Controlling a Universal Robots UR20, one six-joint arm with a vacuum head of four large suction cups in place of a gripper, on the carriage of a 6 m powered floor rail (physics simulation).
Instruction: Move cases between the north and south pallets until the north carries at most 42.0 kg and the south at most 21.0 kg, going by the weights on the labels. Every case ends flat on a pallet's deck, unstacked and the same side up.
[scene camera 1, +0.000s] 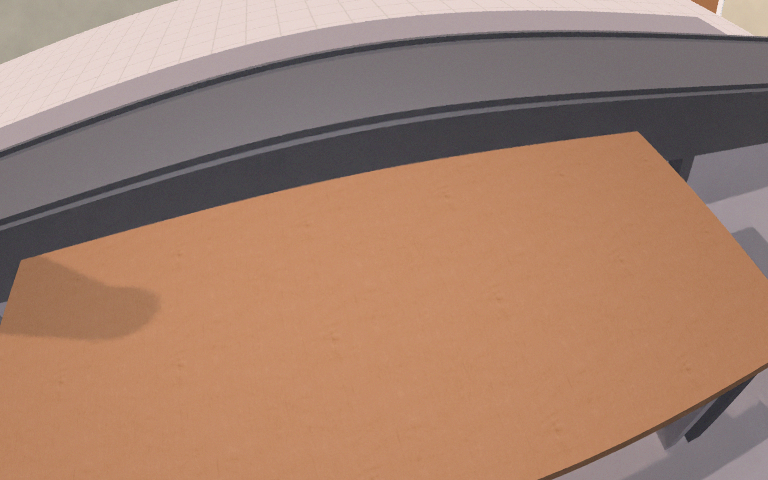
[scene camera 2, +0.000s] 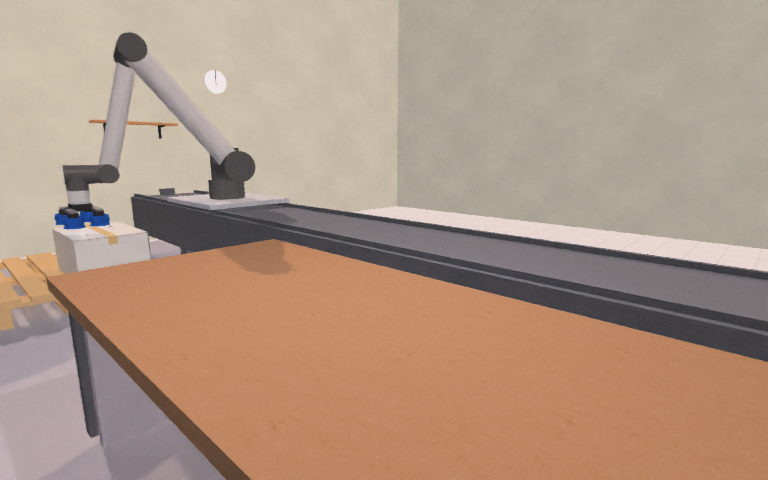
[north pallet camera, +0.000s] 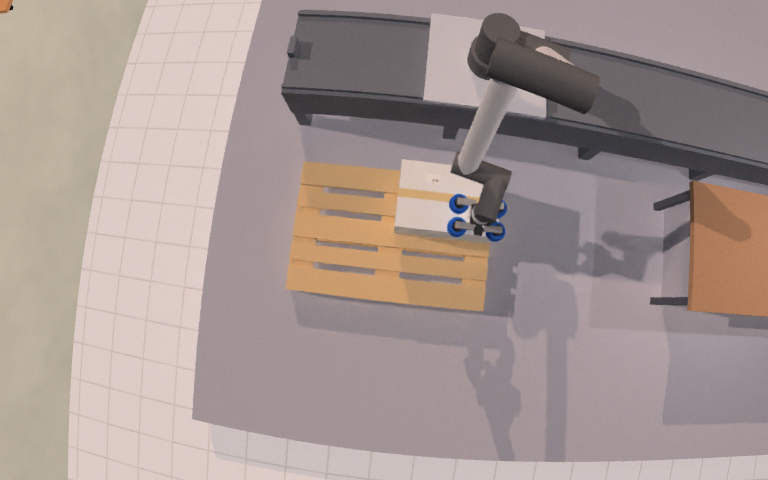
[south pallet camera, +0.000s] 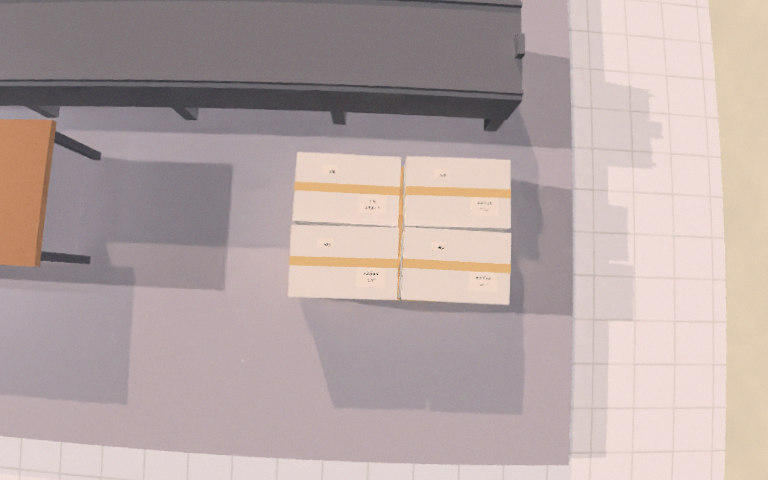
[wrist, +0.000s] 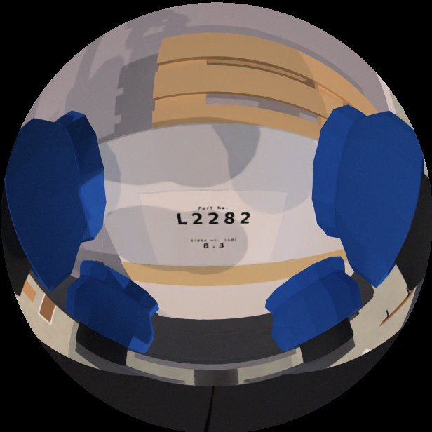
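Seen in the pictures: arm's base, link origin: (scene camera 2: 227, 197) (north pallet camera: 488, 62).
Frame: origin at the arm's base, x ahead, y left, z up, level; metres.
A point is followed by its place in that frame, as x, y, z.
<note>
A white case (scene camera 2: 113, 251) @[0.804, 0.136, -0.248] (north pallet camera: 419, 212) @[0.898, -0.307, -0.156] (wrist: 210, 155) with a tan tape band lies flat on the north pallet (scene camera 2: 45, 263) @[1.021, -0.662, -0.426] (north pallet camera: 339, 226) @[0.986, -0.765, -0.425] (wrist: 210, 47), at the rail side, nearer the table. Its label (wrist: 215, 218) reads L2282 and 8.3. My suction head (scene camera 2: 82, 219) (north pallet camera: 476, 217) @[0.907, -0.002, -0.087] (wrist: 212, 215) is over the case's table-side part, cups down, very low. Cup contact is too fine to tell; I see no case lifted. In the south pallet camera, several cases (south pallet camera: 317, 209) @[0.922, 4.658, -0.175] (south pallet camera: 430, 215) @[0.932, 5.266, -0.154] (south pallet camera: 317, 283) @[1.318, 4.684, -0.135] (south pallet camera: 430, 288) @[1.321, 5.274, -0.128] lie flat in two rows, hiding the south pallet; their weights are unreadable.
A brown table (scene camera 1: 396, 254) @[0.768, 2.373, -0.040] (scene camera 2: 396, 367) @[0.984, 2.531, -0.040] (north pallet camera: 730, 254) @[0.931, 1.688, -0.040] (south pallet camera: 19, 192) @[0.908, 3.050, -0.040] stands between the pallets. The dark floor rail (scene camera 1: 339, 96) (scene camera 2: 509, 243) (north pallet camera: 362, 56) (south pallet camera: 254, 39) runs behind them. The pale carriage (scene camera 2: 260, 199) @[-0.105, 0.277, 0.000] (north pallet camera: 447, 62) @[0.041, -0.234, 0.000] is beside the north pallet. Bare deck shows left and front of the case.
</note>
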